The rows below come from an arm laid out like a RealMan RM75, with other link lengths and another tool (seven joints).
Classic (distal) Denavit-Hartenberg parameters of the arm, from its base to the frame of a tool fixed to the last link. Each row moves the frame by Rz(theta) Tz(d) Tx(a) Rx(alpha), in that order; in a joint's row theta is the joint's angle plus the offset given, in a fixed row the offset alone. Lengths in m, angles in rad.
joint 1: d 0.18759; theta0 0; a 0; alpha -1.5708
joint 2: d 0; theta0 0; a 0; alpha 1.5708
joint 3: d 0.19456; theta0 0; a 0; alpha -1.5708
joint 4: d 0; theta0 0; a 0; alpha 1.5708
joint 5: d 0.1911; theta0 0; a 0; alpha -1.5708
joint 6: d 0; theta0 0; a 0; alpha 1.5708
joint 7: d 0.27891; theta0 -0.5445; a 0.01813; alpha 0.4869
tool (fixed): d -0.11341; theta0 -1.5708; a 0; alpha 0
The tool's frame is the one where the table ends.
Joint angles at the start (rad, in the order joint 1, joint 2, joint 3, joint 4, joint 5, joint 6, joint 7): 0.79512, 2.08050, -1.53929, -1.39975, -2.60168, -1.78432, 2.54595
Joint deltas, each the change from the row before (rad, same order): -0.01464, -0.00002, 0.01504, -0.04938, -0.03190, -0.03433, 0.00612; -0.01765, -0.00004, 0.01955, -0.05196, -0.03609, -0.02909, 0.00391; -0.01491, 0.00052, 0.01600, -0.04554, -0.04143, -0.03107, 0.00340; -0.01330, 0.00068, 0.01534, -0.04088, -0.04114, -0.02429, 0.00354; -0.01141, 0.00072, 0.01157, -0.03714, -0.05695, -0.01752, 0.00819; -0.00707, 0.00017, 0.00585, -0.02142, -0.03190, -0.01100, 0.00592; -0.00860, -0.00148, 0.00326, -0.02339, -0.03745, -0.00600, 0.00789; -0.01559, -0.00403, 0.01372, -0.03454, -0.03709, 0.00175, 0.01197
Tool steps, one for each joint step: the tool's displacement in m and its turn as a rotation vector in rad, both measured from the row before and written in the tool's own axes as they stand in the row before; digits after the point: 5 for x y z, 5 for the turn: 0.00262, 0.00529, -0.00602, -0.02585, 0.01947, 0.00162; 0.00357, 0.00640, -0.00539, -0.02818, 0.02810, 0.00787; 0.00284, 0.00736, -0.00509, -0.03659, 0.02343, 0.00511; 0.00313, 0.00704, -0.00400, -0.03643, 0.02597, 0.00846; 0.00423, 0.00833, -0.00249, -0.05198, 0.03542, 0.01050; 0.00214, 0.00487, -0.00147, -0.03083, 0.01882, 0.00767; 0.00301, 0.00561, -0.00071, -0.03609, 0.02684, 0.00871; 0.00505, 0.00682, -0.00022, -0.03746, 0.04146, 0.02753
